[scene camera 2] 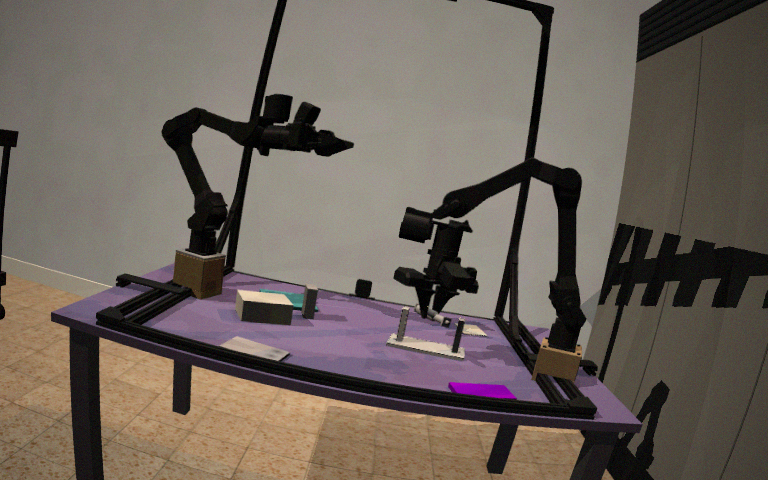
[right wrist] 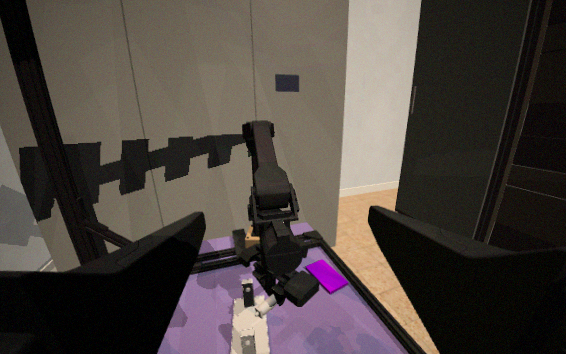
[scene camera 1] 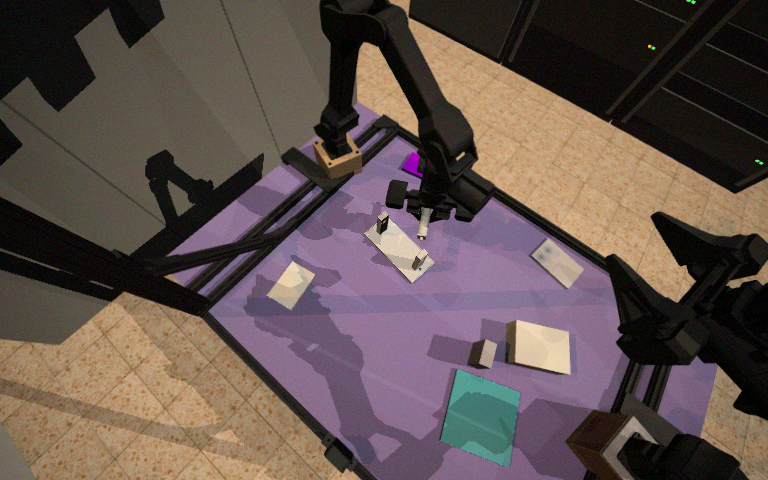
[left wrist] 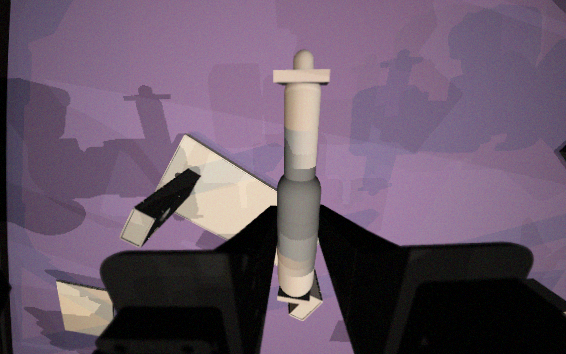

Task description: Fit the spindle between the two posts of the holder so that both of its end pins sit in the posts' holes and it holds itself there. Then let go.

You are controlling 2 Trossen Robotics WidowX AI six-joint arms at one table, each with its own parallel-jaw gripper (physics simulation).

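Places are measured from the left arm's base along level axes (x up, y back, z right), in millimetres.
Pixels of known places: left gripper, between the fingertips: (scene camera 2: pixel 428 318) (right wrist: pixel 276 301) (scene camera 1: pixel 424 220) (left wrist: pixel 296 212); right gripper, between the fingertips: (scene camera 2: pixel 346 142) (right wrist: pixel 287 216) (scene camera 1: pixel 632 233); left arm's base, origin of its link: (scene camera 2: pixel 562 346) (scene camera 1: pixel 336 147); right arm's base, origin of its link: (scene camera 2: pixel 200 252) (scene camera 1: pixel 640 460).
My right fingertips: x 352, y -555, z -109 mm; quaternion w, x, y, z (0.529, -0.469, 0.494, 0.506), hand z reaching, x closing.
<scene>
For each thing: its top centre in the pictures, then the offset to it from my right fingertips.
- pale spindle, centre of its top: (left wrist: pixel 301 222) (scene camera 2: pixel 433 308) (scene camera 1: pixel 427 211) (right wrist: pixel 279 289) dx -315, dy +256, dz +25 mm
- white holder, centre of its top: (left wrist: pixel 246 214) (scene camera 2: pixel 427 345) (scene camera 1: pixel 398 247) (right wrist: pixel 249 328) dx -422, dy +244, dz +98 mm
- cream box, centre of its top: (scene camera 2: pixel 264 297) (scene camera 1: pixel 542 346) dx -380, dy -125, dz -37 mm
- small upright block, centre of its top: (scene camera 1: pixel 488 353) (scene camera 2: pixel 311 286) dx -354, dy -68, dz +86 mm
- teal mat, centre of its top: (scene camera 1: pixel 481 415) (scene camera 2: pixel 287 298) dx -421, dy -167, dz +152 mm
- magenta pad, centre of its top: (scene camera 2: pixel 483 390) (scene camera 1: pixel 425 168) (right wrist: pixel 325 274) dx -420, dy +421, dz -108 mm
The pale spindle (scene camera 1: pixel 423 225) (scene camera 2: pixel 436 315) (left wrist: pixel 302 150) (right wrist: pixel 266 305) has a small crosspiece and a rounded pin at its far end in the left wrist view. My left gripper (scene camera 1: pixel 425 213) (scene camera 2: pixel 431 311) (left wrist: pixel 296 212) is shut on its middle and holds it above the table, turned at an angle to the holder's length. The white holder (scene camera 1: pixel 396 249) (scene camera 2: pixel 424 345) (left wrist: pixel 225 192) stands on the table with two upright posts, and the spindle is outside them. In the left wrist view the spindle's near end overlaps one post; its near pin is hidden. My right gripper (scene camera 1: pixel 633 236) (scene camera 2: pixel 351 145) is open and empty, far from both.
A cream box (scene camera 1: pixel 540 348) (scene camera 2: pixel 263 306) and small upright block (scene camera 1: pixel 484 353) (scene camera 2: pixel 309 301) stand near a teal mat (scene camera 1: pixel 481 418). Flat pale plates (scene camera 1: pixel 557 263) (scene camera 1: pixel 290 284) lie on either side of the holder. A magenta pad (scene camera 1: pixel 411 164) (scene camera 2: pixel 481 390) (right wrist: pixel 326 276) lies by the frame rail.
</scene>
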